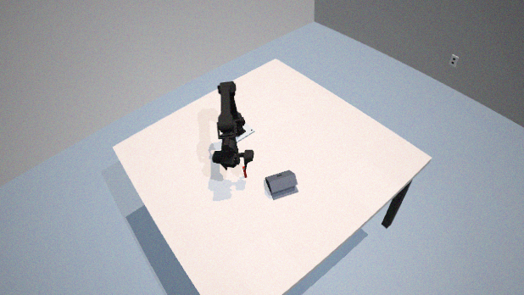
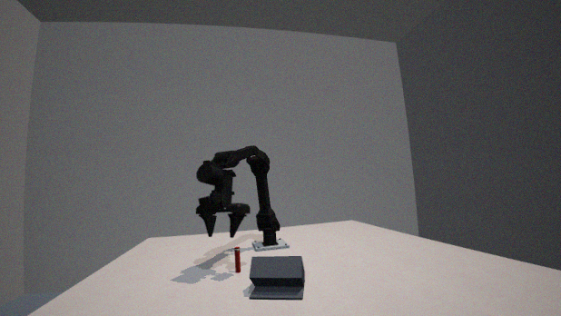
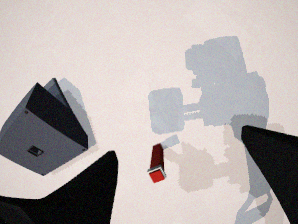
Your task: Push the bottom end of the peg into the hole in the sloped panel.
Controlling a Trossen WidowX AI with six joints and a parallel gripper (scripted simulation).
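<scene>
The peg is 20 mm behind my gripper tip, 50 mm to the left of it and 60 mm below it. Round my gripper tip: dark grey sloped panel: 140 mm ahead, 150 mm to the left, 90 mm below.
</scene>
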